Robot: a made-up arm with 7 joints. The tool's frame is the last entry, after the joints. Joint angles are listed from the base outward. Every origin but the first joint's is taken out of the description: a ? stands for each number. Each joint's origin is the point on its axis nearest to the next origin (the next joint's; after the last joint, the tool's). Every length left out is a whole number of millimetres.
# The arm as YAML. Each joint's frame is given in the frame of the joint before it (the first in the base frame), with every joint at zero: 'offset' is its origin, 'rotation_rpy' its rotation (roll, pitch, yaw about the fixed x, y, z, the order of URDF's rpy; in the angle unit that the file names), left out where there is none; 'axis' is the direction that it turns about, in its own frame. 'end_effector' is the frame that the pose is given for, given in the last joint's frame.
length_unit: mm
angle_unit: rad
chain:
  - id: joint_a
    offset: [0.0, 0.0, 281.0]
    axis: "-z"
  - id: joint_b
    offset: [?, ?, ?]
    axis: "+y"
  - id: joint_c
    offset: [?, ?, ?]
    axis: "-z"
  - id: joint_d
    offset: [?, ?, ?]
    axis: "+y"
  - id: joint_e
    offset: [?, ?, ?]
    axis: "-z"
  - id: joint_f
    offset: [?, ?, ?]
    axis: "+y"
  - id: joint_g
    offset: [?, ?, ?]
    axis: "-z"
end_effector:
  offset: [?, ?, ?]
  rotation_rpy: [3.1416, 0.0, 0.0]
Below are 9 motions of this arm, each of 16 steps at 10 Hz.
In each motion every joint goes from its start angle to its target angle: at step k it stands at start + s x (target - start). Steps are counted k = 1, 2, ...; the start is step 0. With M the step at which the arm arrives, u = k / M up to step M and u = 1 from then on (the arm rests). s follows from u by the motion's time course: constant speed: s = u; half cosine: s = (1 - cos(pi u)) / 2; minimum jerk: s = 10 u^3 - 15 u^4 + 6 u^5.
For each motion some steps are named. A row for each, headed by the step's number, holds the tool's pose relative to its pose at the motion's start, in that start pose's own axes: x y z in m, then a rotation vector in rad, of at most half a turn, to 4 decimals.
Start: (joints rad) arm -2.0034 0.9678 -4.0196 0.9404 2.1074 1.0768 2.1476
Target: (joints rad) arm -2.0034 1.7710 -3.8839 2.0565 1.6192 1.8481 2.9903
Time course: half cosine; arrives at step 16
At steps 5, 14, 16:
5: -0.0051 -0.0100 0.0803 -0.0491 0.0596 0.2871
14: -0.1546 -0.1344 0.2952 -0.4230 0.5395 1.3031
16: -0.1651 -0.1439 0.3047 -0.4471 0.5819 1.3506

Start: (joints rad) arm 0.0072 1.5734 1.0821 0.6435 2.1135 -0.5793 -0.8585
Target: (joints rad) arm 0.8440 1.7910 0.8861 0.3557 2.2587 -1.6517 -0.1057
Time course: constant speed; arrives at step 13
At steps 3, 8, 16:
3: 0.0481 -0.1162 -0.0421 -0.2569 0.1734 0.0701
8: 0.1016 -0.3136 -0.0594 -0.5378 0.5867 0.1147
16: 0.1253 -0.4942 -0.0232 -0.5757 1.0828 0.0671

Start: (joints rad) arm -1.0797 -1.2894 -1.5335 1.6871 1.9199 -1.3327 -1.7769
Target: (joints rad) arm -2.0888 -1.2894 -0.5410 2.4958 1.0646 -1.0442 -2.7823
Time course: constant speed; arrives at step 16
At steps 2, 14, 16:
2: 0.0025 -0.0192 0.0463 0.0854 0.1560 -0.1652
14: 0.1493 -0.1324 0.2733 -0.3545 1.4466 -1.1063
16: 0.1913 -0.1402 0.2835 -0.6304 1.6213 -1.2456

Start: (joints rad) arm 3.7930 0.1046 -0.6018 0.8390 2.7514 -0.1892 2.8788
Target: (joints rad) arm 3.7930 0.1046 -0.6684 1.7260 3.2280 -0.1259 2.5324
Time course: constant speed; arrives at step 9
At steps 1, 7, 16:
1: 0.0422 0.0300 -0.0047 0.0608 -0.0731 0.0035
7: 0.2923 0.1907 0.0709 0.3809 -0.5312 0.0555
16: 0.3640 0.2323 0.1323 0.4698 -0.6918 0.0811

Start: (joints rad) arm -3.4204 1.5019 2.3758 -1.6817 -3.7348 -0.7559 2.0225
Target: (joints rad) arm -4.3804 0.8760 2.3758 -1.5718 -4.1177 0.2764 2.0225
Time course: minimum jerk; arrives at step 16
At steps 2, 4, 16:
2: -0.0076 -0.0029 0.0018 -0.0127 0.0138 0.0098
4: -0.0490 -0.0208 0.0141 -0.0836 0.0892 0.0638
16: -0.3244 -0.3387 0.3982 -1.0092 0.8359 0.6837

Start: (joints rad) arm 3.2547 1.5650 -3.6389 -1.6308 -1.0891 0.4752 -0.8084
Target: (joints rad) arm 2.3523 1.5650 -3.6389 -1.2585 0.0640 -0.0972 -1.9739
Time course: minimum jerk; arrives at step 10
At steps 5, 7, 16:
5: -0.1774 -0.1253 0.0101 -0.1221 0.3957 0.3524
7: -0.2410 -0.2623 0.0327 -0.3069 0.4704 0.6425
16: -0.2532 -0.3325 0.0452 -0.3748 0.4481 0.7906

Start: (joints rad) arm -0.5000 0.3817 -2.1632 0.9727 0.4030 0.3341 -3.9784
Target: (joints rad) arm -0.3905 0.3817 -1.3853 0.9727 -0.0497 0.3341 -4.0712
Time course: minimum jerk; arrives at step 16
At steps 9, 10, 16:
9: 0.1260 -0.1846 0.0515 -0.3428 -0.2607 -0.1620
10: 0.1496 -0.2120 0.0722 -0.3937 -0.3194 -0.1900
16: 0.2082 -0.2712 0.1383 -0.5070 -0.4826 -0.2565

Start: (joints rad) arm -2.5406 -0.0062 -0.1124 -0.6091 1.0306 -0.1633 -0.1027
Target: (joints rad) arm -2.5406 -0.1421 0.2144 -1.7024 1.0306 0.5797 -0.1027
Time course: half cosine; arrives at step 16
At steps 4, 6, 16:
4: -0.0623 0.0706 -0.0050 0.1313 0.0248 0.0506
6: -0.1367 0.1426 0.0074 0.2784 0.0588 0.0841
16: -0.4189 0.3369 0.2455 0.8391 0.2903 -0.0376

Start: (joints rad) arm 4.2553 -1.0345 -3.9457 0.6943 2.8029 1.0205 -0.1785
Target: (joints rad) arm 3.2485 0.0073 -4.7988 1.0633 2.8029 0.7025 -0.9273
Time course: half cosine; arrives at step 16
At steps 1, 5, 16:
1: -0.0059 0.0112 0.0042 0.0049 0.0127 -0.0222
5: -0.0884 0.2667 0.1343 0.0962 0.3241 -0.5102
16: 0.5425 0.7971 0.7223 0.2773 1.8998 -2.0471

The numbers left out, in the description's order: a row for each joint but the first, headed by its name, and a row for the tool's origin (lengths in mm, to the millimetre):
joint_b: 0.0 -11.0 0.0
joint_c: 0.0 0.0 357.0
joint_d: 0.0 -12.0 0.0
joint_e: 0.0 0.0 405.0
joint_f: 0.0 -1.0 0.0
joint_g: 0.0 0.0 128.0
tool: 0.0 0.0 0.0

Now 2 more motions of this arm.
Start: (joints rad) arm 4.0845 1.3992 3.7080 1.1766 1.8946 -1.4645 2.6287
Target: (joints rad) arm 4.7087 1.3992 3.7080 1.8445 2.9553 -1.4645 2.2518
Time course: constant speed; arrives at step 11
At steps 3, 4, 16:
3: 0.0083 0.0801 -0.0452 0.4001 0.1883 -0.1307
4: 0.0113 0.1082 -0.0521 0.5295 0.2605 -0.1720
16: 0.0525 0.2798 -0.0081 1.3695 0.8754 -0.4173

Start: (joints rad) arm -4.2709 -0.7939 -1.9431 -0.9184 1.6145 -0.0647 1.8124
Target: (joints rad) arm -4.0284 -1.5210 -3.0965 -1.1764 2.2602 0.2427 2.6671
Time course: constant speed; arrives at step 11
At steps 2, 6, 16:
2: -0.0453 0.0039 0.0284 -0.1142 0.0900 0.0817
6: -0.1844 0.0185 0.1376 -0.2643 0.4433 0.3097
16: -0.3626 0.0638 0.4068 -0.1507 1.0952 0.7340

